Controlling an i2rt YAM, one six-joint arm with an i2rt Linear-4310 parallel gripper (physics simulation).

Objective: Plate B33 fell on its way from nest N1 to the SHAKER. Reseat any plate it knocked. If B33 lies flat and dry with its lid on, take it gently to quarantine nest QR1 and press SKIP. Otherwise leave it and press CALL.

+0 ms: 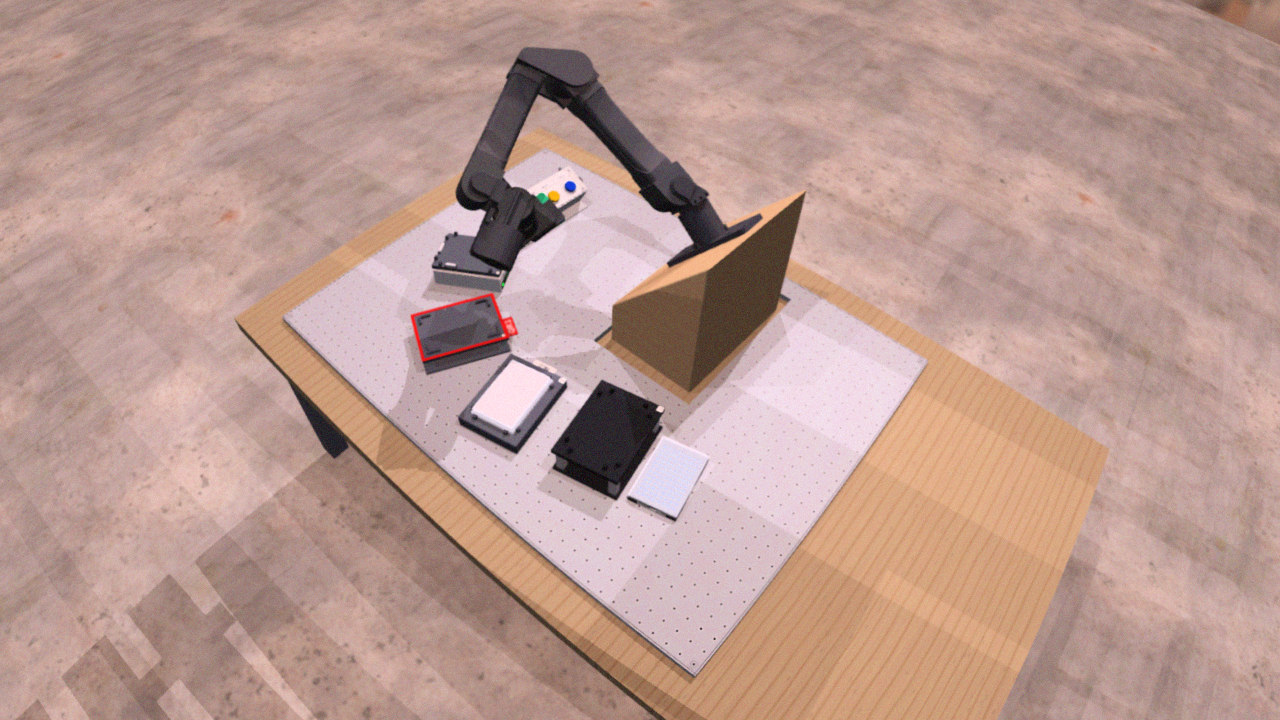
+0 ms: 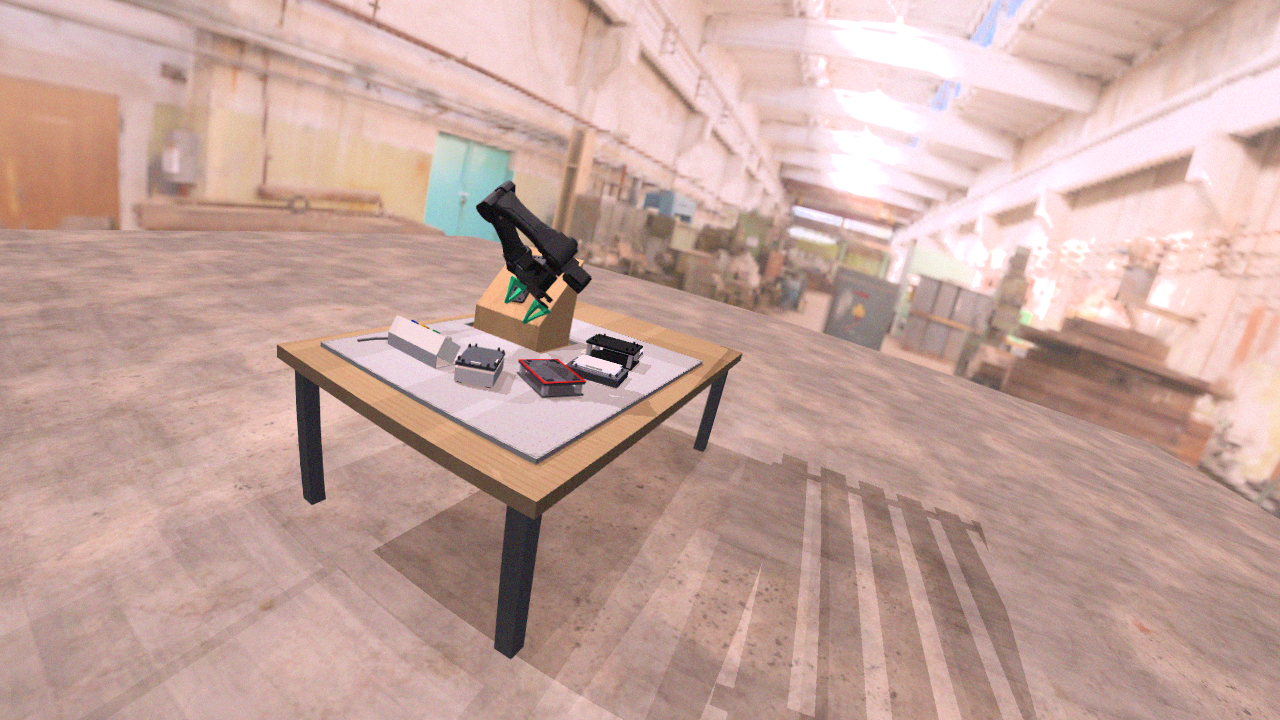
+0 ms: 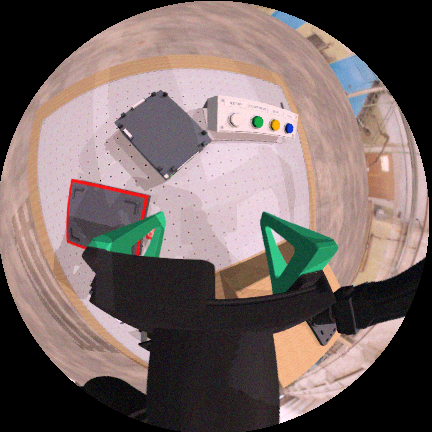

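Where they show: gripper, fingertip midpoint: [image 1: 525, 241] [image 2: 514, 313] [image 3: 212, 216]; arm's base, origin of the base link: [image 1: 714, 243].
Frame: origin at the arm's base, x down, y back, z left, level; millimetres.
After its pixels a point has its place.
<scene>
A pale blue-white plate [image 1: 669, 477] {x 175, y -343, z 157 mm} lies flat on the board against the black raised nest [image 1: 608, 434] {x 135, y -359, z 45 mm} [image 2: 614, 344] {x 134, y -355, z 20 mm}, which bears no plate. Its label, lid and any wetness cannot be made out. A white plate [image 1: 512, 400] {x 154, y -395, z -133 mm} [image 2: 599, 362] {x 154, y -383, z -138 mm} sits on a low dark nest; its exact seating is unclear. The red-rimmed nest [image 1: 460, 328] {x 152, y -335, z -321 mm} [image 2: 550, 370] {x 152, y -332, z -331 mm} [image 3: 102, 212] {x 152, y -320, z -338 mm} is empty. The grey shaker-like box [image 1: 465, 259] {x 137, y -206, z -436 mm} [image 2: 480, 362] {x 138, y -212, z -476 mm} [image 3: 162, 135] {x 137, y -185, z -422 mm} has a bare top. The button box [image 1: 562, 192] {x 131, y 73, z -419 mm} [image 2: 418, 340] {x 142, y 3, z -485 mm} [image 3: 245, 130] {x 141, y -29, z -411 mm} has a yellow SKIP button [image 3: 275, 125] {x 124, y 44, z -418 mm}. My gripper [image 2: 516, 311] {x 43, y -168, z -297 mm} [image 3: 212, 216] {x 43, y -168, z -297 mm} is open and empty, high above the board.
The tan wedge-shaped arm base [image 1: 702, 313] {x -1, y -158, z 76 mm} [image 2: 537, 326] {x 116, y -139, z -114 mm} stands beside the nests, on the perforated board [image 1: 707, 582] {x 192, y -451, z 305 mm}. The wooden table edge [image 1: 939, 501] {x 205, y -89, z 557 mm} surrounds the board. A dark cable [image 2: 371, 339] {x 190, y 188, z -499 mm} runs from the button box.
</scene>
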